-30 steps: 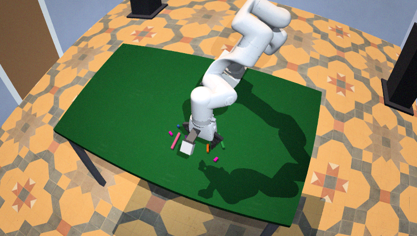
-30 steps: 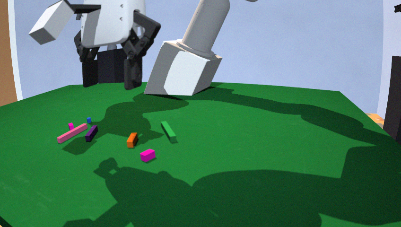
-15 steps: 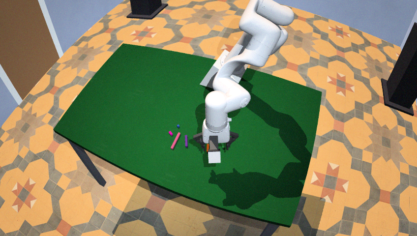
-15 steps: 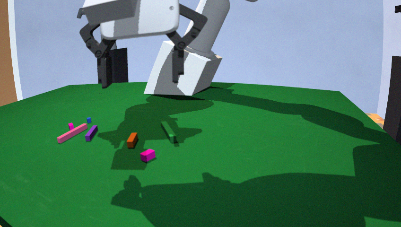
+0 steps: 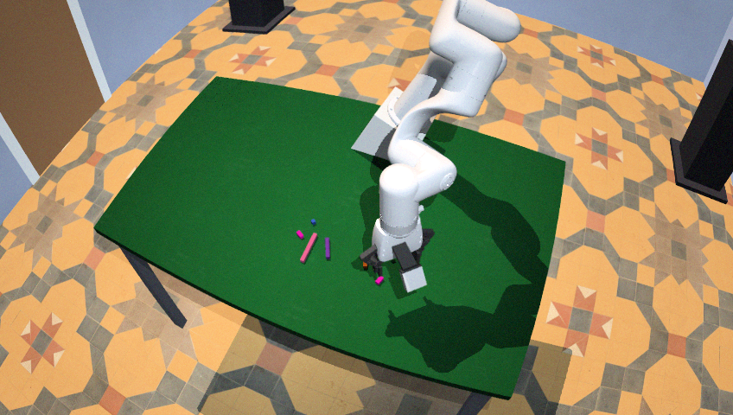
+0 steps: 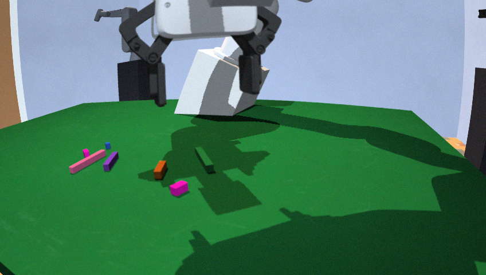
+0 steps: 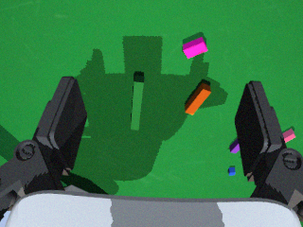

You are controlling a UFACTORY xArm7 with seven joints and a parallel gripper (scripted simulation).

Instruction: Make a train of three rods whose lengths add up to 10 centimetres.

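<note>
My hand is 1 cm past the magenta rod, 4 cm to the left of it and 11 cm above it. Round my hand: purple rod 5 cm behind, 20 cm to the right, 11 cm below; then green rod 10 cm behind, 6 cm to the right, 11 cm below; then orange rod 5 cm behind, 10 cm to the right, 11 cm below.
</note>
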